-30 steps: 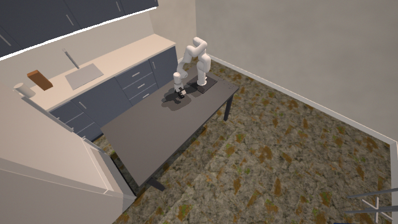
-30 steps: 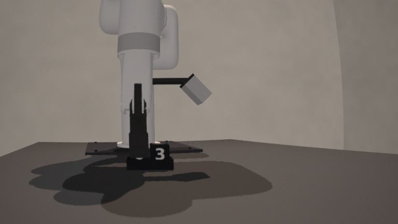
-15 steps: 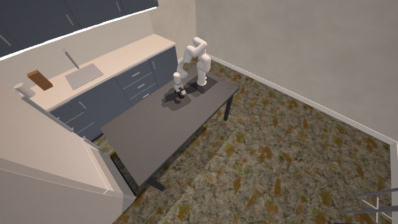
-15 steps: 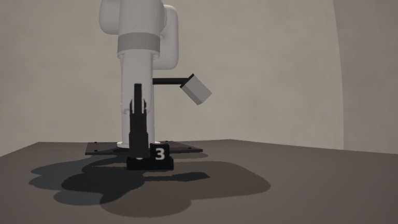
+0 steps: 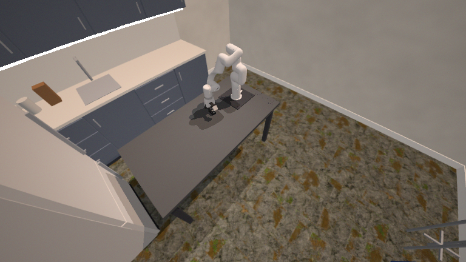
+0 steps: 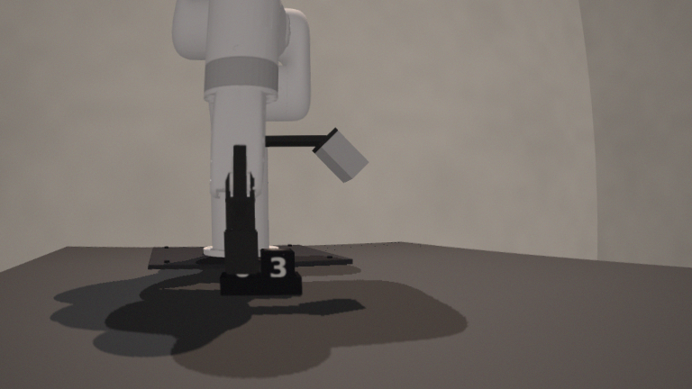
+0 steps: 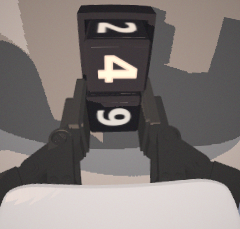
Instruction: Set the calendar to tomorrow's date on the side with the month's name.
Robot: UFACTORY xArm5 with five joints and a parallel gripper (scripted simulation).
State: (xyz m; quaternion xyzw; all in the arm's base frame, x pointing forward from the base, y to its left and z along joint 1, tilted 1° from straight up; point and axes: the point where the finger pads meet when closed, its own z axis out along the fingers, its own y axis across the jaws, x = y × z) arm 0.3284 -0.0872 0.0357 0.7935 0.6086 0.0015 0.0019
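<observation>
Right now my hand is 3 cm above the black calendar tray, 2 cm to the right of it and 1 cm short of it.
</observation>
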